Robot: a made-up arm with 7 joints. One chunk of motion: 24 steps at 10 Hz.
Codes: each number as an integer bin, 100 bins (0 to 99) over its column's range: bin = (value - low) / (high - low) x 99, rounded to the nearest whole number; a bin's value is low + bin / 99 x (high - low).
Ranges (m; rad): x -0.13..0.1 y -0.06..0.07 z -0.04..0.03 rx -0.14..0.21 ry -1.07..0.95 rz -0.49..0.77
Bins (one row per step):
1: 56 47 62 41 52 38
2: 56 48 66 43 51 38
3: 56 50 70 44 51 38
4: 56 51 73 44 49 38
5: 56 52 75 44 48 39
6: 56 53 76 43 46 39
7: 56 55 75 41 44 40
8: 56 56 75 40 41 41
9: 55 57 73 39 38 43
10: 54 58 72 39 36 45
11: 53 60 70 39 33 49
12: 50 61 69 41 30 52
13: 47 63 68 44 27 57
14: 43 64 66 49 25 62
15: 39 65 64 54 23 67
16: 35 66 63 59 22 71
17: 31 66 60 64 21 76
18: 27 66 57 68 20 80
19: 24 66 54 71 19 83
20: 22 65 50 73 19 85
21: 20 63 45 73 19 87
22: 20 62 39 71 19 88
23: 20 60 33 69 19 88
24: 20 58 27 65 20 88
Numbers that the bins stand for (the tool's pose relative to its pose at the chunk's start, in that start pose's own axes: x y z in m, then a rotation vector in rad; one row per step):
1: 0.0001 0.0017 0.0038 0.0049 -0.0090 -0.0064
2: 0.0001 0.0030 0.0067 0.0120 -0.0294 -0.0064
3: 0.0001 0.0057 0.0095 0.0156 -0.0294 -0.0064
4: 0.0001 0.0070 0.0116 0.0156 -0.0702 -0.0064
5: 0.0001 0.0083 0.0130 0.0156 -0.0906 0.0064
6: 0.0001 0.0096 0.0137 0.0120 -0.1314 0.0064
7: 0.0001 0.0122 0.0130 0.0049 -0.1722 0.0191
8: 0.0001 0.0135 0.0130 0.0014 -0.2334 0.0318
9: -0.0022 0.0148 0.0116 -0.0021 -0.2946 0.0573
10: -0.0045 0.0162 0.0109 -0.0021 -0.3355 0.0827
11: -0.0069 0.0188 0.0095 -0.0021 -0.3967 0.1336
12: -0.0138 0.0201 0.0088 0.0049 -0.4579 0.1718
13: -0.0208 0.0227 0.0081 0.0156 -0.5191 0.2355
14: -0.0301 0.0240 0.0067 0.0332 -0.5599 0.2991
15: -0.0394 0.0254 0.0053 0.0509 -0.6007 0.3627
16: -0.0487 0.0267 0.0045 0.0686 -0.6211 0.4136
17: -0.0580 0.0267 0.0024 0.0863 -0.6415 0.4773
18: -0.0673 0.0267 0.0003 0.1004 -0.6619 0.5282
19: -0.0742 0.0267 -0.0018 0.1110 -0.6823 0.5664
20: -0.0789 0.0254 -0.0046 0.1181 -0.6823 0.5918
21: -0.0835 0.0227 -0.0082 0.1181 -0.6823 0.6173
22: -0.0835 0.0214 -0.0124 0.1110 -0.6823 0.6300
23: -0.0835 0.0188 -0.0167 0.1039 -0.6823 0.6300
24: -0.0835 0.0162 -0.0209 0.0898 -0.6619 0.6300

